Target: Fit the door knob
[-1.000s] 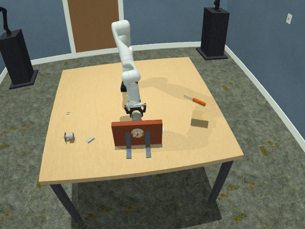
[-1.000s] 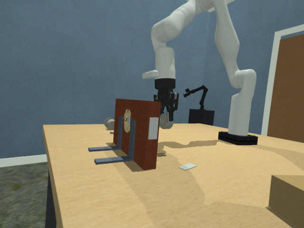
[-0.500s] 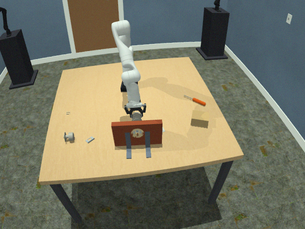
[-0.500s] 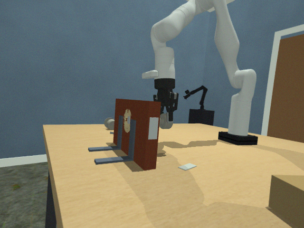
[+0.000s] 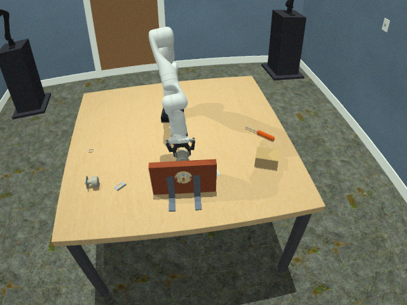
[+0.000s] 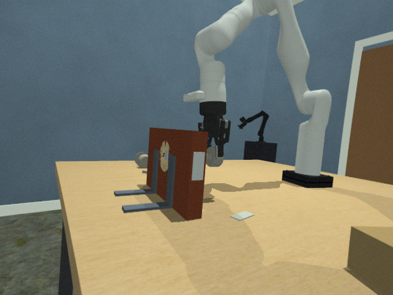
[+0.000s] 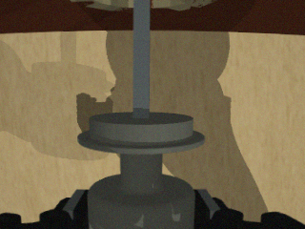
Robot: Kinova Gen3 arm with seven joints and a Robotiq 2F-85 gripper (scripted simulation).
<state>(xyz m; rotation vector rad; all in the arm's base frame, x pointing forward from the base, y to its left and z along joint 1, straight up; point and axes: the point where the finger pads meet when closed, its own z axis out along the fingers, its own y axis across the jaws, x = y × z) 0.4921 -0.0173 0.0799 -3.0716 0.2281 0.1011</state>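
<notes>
The door knob is 4 cm ahead of my hand and 1 cm below it. Also, from my hand: tan box 44 cm to the left, 9 cm below, 3 cm ahead; wooden slab 13 cm ahead, 2 cm to the right, 2 cm below.
</notes>
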